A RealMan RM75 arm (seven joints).
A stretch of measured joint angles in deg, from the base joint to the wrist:
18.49, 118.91, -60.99, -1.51, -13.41, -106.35, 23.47
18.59, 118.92, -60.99, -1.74, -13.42, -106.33, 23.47
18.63, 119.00, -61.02, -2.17, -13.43, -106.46, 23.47
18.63, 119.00, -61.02, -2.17, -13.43, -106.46, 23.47
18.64, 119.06, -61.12, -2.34, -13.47, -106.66, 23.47
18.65, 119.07, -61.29, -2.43, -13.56, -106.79, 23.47
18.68, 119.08, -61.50, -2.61, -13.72, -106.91, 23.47
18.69, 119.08, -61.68, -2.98, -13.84, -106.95, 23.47
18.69, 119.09, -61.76, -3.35, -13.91, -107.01, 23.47
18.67, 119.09, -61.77, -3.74, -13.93, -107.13, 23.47
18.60, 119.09, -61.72, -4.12, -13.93, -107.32, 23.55
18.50, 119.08, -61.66, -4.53, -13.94, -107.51, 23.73
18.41, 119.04, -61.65, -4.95, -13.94, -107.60, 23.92
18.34, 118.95, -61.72, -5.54, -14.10, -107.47, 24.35
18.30, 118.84, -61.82, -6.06, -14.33, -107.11, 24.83
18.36, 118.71, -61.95, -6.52, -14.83, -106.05, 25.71
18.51, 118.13, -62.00, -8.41, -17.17, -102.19, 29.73
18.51, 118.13, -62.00, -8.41, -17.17, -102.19, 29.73
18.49, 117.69, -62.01, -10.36, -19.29, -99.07, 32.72
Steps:
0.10, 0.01, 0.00, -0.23, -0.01, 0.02, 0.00
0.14, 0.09, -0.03, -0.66, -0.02, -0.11, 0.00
0.14, 0.09, -0.03, -0.66, -0.02, -0.11, 0.00
0.15, 0.15, -0.13, -0.83, -0.06, -0.31, 0.00
0.16, 0.16, -0.30, -0.92, -0.15, -0.44, 0.00
0.19, 0.17, -0.51, -1.10, -0.31, -0.56, 0.00
0.20, 0.17, -0.69, -1.47, -0.43, -0.60, 0.00
0.20, 0.18, -0.77, -1.84, -0.50, -0.66, 0.00
0.18, 0.18, -0.78, -2.23, -0.52, -0.78, 0.00
0.11, 0.18, -0.73, -2.61, -0.52, -0.97, 0.08
0.01, 0.17, -0.67, -3.02, -0.53, -1.16, 0.26
-0.08, 0.13, -0.66, -3.44, -0.53, -1.25, 0.45
-0.15, 0.04, -0.73, -4.03, -0.69, -1.12, 0.88
-0.19, -0.07, -0.83, -4.55, -0.92, -0.76, 1.36
-0.13, -0.20, -0.96, -5.01, -1.42, 0.30, 2.24
0.02, -0.78, -1.01, -6.90, -3.76, 4.16, 6.26
0.02, -0.78, -1.01, -6.90, -3.76, 4.16, 6.26
0.00, -1.22, -1.02, -8.85, -5.88, 7.28, 9.25

